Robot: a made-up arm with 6 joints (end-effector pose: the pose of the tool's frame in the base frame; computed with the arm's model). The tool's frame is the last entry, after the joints.
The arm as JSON. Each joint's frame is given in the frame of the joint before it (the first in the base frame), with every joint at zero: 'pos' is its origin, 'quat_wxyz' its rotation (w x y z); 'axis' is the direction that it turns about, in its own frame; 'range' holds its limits. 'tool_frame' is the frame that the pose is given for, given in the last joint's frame.
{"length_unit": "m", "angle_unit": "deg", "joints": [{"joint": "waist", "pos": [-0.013, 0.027, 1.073], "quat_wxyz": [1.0, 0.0, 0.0, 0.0], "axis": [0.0, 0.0, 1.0], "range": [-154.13, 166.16]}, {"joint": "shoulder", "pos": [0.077, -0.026, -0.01], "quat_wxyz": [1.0, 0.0, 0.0, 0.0], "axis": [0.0, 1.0, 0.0], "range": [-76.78, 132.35]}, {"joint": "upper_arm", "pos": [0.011, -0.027, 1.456], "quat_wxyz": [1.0, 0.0, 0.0, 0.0], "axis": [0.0, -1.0, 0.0], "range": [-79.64, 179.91]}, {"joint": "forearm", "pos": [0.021, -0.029, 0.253], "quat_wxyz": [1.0, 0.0, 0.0, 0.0], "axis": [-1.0, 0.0, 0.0], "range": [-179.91, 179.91]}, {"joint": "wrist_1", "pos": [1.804, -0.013, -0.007], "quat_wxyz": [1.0, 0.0, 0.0, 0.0], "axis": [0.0, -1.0, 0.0], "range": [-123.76, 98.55]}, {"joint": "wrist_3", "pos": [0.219, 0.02, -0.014], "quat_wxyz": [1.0, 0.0, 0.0, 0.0], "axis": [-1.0, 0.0, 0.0], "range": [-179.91, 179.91]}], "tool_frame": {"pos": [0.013, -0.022, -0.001], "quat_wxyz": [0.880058, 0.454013, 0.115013, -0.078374]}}
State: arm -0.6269 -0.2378 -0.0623 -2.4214 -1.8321 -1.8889
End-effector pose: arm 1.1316 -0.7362 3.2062 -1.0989 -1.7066 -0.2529
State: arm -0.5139 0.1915 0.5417 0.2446 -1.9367 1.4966
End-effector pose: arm 1.6609 -1.0702 3.1207 -0.3087 1.8113 -0.3940
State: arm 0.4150 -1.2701 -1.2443 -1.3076 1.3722 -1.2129
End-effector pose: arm 0.6395 -0.0004 1.8626 -2.5768 0.8967 -0.9222
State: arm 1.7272 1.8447 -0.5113 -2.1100 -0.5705 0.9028
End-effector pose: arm -0.0878 0.2867 -0.9928 -0.1619 1.8635 -1.1932
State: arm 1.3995 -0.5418 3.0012 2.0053 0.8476 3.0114
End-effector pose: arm -0.4778 -2.3590 1.3933 -0.5185 1.3635 -2.4770
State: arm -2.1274 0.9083 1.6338 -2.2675 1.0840 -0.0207
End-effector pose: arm -1.5774 -2.0731 3.3310 0.7066 -2.9914 0.5770
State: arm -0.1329 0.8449 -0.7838 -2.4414 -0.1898 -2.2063
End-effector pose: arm 1.3516 -0.2014 -0.0413 -0.5637 1.4589 0.2584
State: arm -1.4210 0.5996 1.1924 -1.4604 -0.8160 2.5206
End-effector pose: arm 0.4413 -2.3407 3.5808 -0.5269 -0.1136 -0.8934
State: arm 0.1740 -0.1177 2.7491 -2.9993 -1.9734 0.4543
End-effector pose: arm -1.8524 -0.3349 2.5297 -2.0661 -0.0151 1.5883
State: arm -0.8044 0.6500 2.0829 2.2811 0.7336 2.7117
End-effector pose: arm 0.7613 -0.7616 4.2154 1.4357 -0.3334 0.4242
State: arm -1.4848 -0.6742 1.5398 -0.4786 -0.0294 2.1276
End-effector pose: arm -0.2691 2.2733 3.7013 -1.7385 -1.7248 -1.6892
